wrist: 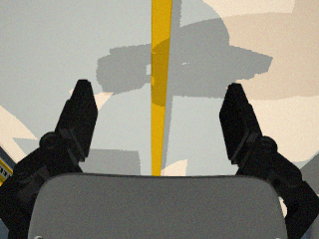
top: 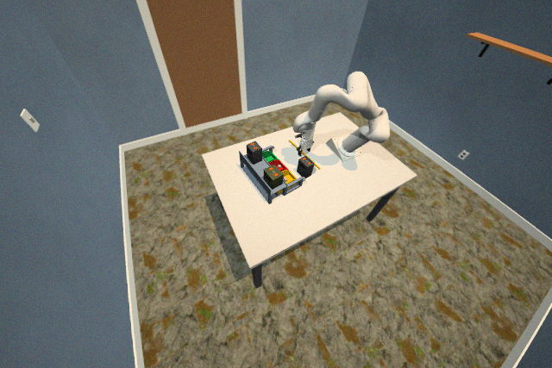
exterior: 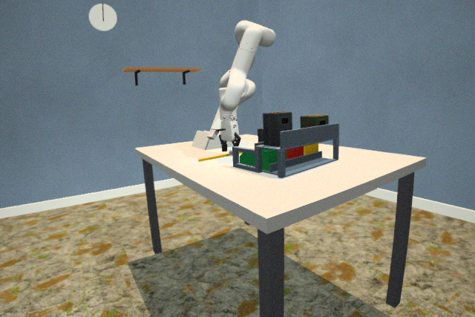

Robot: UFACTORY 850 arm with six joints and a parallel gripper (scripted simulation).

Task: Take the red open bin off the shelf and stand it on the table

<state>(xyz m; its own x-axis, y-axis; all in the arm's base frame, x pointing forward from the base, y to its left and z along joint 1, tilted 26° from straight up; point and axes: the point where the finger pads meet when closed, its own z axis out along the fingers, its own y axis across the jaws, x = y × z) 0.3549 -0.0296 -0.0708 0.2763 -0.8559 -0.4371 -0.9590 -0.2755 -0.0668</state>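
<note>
My gripper is now 20 mm above the thin yellow rod. Also, from my hand: green bin (320 mm ahead, 20 mm to the left, 20 mm above); then black box (80 mm ahead, 180 mm to the left, 40 mm above); then red bin (280 mm ahead, 120 mm to the left, 20 mm above).
</note>
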